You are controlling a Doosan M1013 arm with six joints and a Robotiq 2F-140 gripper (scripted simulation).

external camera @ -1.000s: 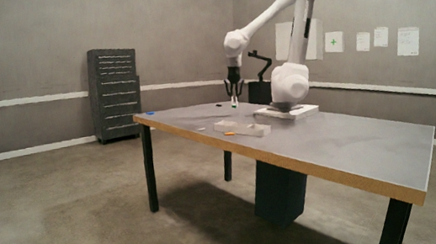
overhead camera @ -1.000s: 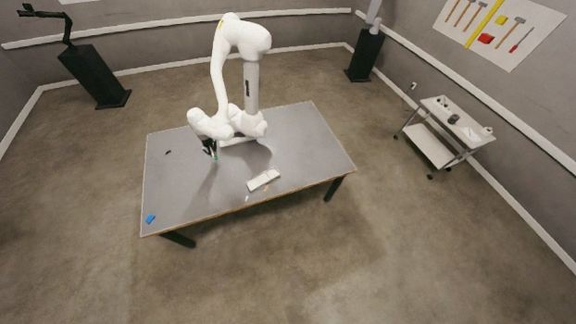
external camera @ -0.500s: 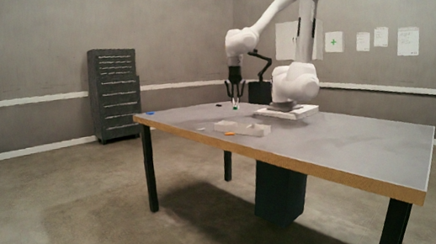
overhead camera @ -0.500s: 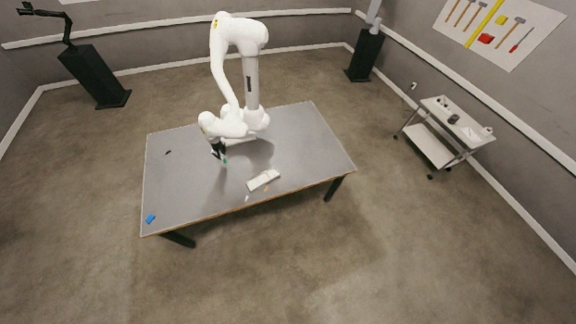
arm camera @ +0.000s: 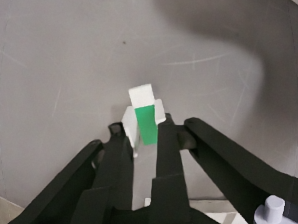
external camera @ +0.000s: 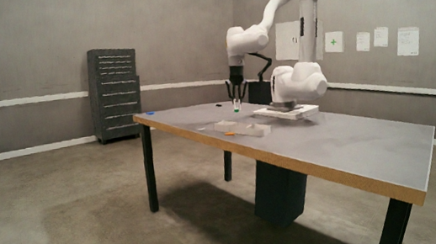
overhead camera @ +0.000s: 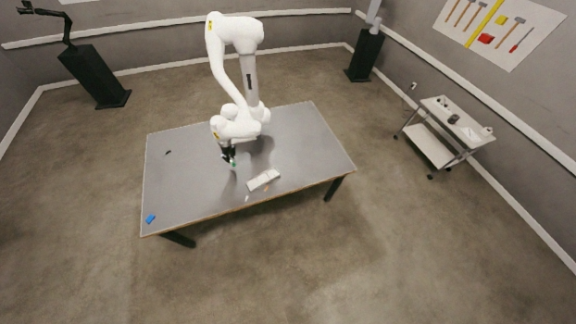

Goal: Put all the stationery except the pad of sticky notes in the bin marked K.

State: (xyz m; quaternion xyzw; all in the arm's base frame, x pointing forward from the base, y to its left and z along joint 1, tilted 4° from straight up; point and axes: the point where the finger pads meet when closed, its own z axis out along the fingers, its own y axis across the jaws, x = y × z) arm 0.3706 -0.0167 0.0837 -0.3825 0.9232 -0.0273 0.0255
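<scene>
Right now the bin is 14 cm ahead of my hand, 22 cm to the left of it and 7 cm below it. The rest, counted from my hand: orange piece: 22 cm ahead, 23 cm to the left, 8 cm below; then white piece: 27 cm ahead, 9 cm to the left, 8 cm below; then green block: 3 cm below.
</scene>
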